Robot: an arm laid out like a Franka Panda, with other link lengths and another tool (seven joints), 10 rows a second.
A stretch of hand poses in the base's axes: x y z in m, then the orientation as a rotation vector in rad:
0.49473, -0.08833, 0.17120, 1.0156, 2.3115, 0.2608
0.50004, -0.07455, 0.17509, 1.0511, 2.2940, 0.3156
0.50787, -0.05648, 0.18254, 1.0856, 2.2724, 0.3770
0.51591, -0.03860, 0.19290, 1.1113, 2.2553, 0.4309
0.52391, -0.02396, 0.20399, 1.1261, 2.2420, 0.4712
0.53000, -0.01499, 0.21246, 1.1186, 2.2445, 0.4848
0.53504, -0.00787, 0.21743, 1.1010, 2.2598, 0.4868
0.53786, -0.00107, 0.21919, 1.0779, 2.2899, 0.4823
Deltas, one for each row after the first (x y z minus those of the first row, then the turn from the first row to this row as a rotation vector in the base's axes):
0.00531, 0.01378, 0.00389, 0.0465, -0.0136, -0.0156
0.01314, 0.03185, 0.01134, 0.0970, -0.0311, -0.0304
0.02118, 0.04973, 0.02170, 0.1405, -0.0453, -0.0396
0.02918, 0.06437, 0.03279, 0.1717, -0.0574, -0.0440
0.03527, 0.07334, 0.04126, 0.1791, -0.0602, -0.0352
0.04031, 0.08046, 0.04623, 0.1770, -0.0542, -0.0184
0.04313, 0.08726, 0.04799, 0.1711, -0.0362, 0.0056

